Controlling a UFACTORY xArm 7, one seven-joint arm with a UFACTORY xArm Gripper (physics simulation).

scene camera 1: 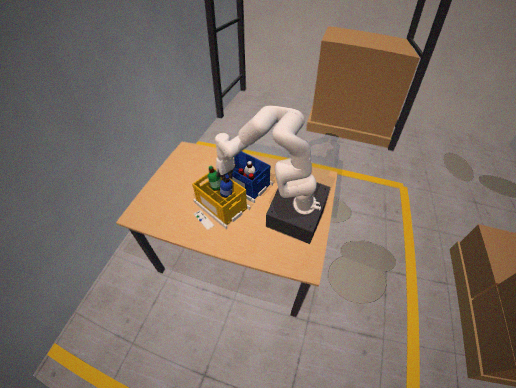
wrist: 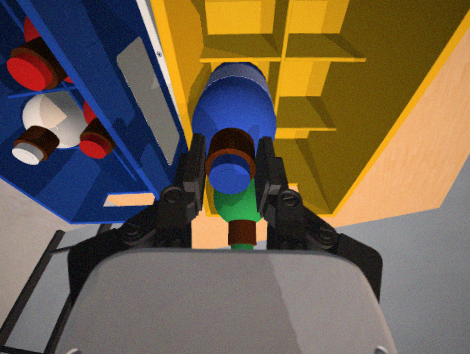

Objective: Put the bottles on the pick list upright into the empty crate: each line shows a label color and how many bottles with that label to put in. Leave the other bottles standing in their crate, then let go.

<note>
I see my gripper (wrist: 231,151), a blue bottle (wrist: 235,109), a white bottle (wrist: 53,120) and a red bottle (wrist: 96,142).
</note>
